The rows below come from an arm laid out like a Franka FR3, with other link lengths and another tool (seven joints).
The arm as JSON. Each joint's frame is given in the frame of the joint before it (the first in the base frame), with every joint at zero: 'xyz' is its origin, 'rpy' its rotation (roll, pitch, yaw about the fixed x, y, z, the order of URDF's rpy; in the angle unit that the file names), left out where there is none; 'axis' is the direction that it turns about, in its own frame. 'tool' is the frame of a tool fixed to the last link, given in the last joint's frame.
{
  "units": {
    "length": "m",
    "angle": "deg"
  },
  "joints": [
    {
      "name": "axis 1",
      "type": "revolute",
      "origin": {
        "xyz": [
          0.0,
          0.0,
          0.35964
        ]
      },
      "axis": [
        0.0,
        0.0,
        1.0
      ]
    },
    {
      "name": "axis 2",
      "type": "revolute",
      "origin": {
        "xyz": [
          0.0,
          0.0,
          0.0
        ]
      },
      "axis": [
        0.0,
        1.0,
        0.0
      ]
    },
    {
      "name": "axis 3",
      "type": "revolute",
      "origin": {
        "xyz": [
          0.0,
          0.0,
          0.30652
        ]
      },
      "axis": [
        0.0,
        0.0,
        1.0
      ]
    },
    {
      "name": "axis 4",
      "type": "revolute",
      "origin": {
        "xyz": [
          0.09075,
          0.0,
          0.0
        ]
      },
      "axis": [
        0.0,
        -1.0,
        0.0
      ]
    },
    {
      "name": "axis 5",
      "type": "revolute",
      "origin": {
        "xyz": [
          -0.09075,
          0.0,
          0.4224
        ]
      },
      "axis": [
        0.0,
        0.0,
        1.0
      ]
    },
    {
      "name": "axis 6",
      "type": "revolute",
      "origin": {
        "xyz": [
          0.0,
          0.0,
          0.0
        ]
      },
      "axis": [
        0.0,
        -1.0,
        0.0
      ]
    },
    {
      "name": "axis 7",
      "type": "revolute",
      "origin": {
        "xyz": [
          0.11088,
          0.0,
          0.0
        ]
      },
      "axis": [
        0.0,
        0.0,
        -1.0
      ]
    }
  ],
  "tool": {
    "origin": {
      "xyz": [
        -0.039,
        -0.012,
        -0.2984
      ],
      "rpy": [
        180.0,
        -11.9,
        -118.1
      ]
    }
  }
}
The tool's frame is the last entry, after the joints.
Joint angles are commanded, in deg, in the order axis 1, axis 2, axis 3, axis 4, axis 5, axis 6, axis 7. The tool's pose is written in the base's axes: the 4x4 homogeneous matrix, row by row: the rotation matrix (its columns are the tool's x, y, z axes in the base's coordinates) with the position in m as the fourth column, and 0 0 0 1 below. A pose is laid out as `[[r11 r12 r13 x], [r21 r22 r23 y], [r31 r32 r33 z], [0 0 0 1]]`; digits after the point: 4 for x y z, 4 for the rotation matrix.
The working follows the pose.
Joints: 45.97 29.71 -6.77 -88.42 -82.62 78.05 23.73
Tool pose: [[-0.4622 -0.8142 0.3514 0.6757], [0.0458 -0.4177 -0.9074 0.1775], [0.8856 -0.4034 0.2303 0.4391], [0 0 0 1]]
Where each joint sits with the arm in this pose, in the base's axes (m; each line is computed from the numbers above, not from the rounded line before):
axis 1: 0.0000 0.0000 0.3596
axis 2: 0.0000 0.0000 0.3596
axis 3: 0.1056 0.1092 0.6259
axis 4: 0.1677 0.1581 0.5812
axis 5: 0.4901 0.4204 0.4635
axis 6: 0.4901 0.4204 0.4635
axis 7: 0.5790 0.4615 0.4115
the tool: 0.6757 0.1775 0.4391

